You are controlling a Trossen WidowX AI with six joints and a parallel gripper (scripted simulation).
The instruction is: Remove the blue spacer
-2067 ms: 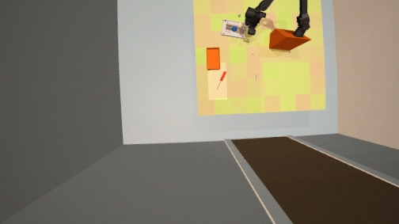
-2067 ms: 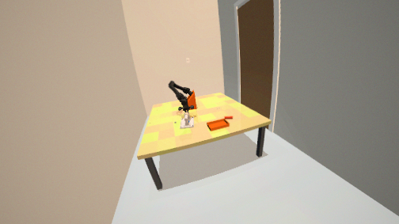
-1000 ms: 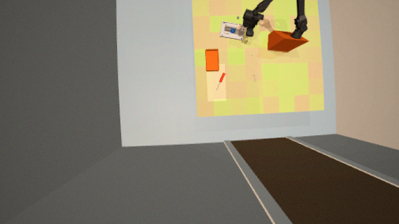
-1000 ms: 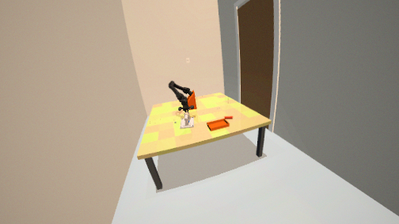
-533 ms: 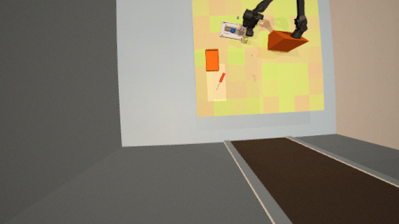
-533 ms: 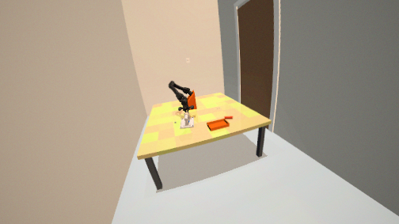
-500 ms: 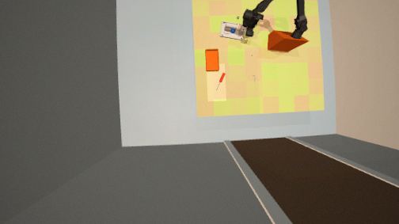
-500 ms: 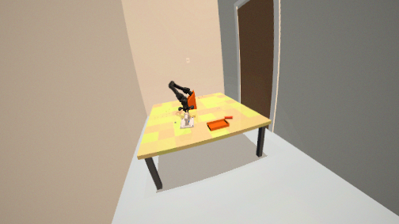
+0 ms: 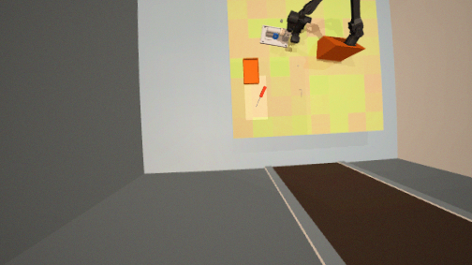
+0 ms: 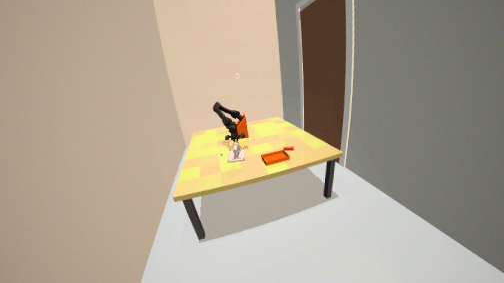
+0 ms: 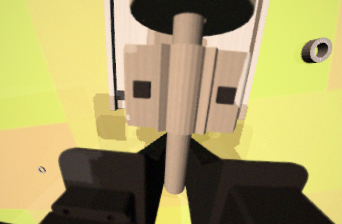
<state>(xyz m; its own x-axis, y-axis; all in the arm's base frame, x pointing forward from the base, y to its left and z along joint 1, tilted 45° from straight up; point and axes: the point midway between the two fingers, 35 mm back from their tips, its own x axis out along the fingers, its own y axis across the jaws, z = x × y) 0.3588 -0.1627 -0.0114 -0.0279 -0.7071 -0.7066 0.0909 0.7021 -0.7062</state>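
Right now the blue spacer is 120 mm ahead of my gripper tip, 10 mm to the right of it and 30 mm below it. Also, from my gripper tip: grey piece (80 mm ahead, 150 mm to the right, 40 mm below); orange tray (310 mm ahead, 290 mm to the left, 40 mm below); fixture (130 mm ahead, 10 mm to the right).
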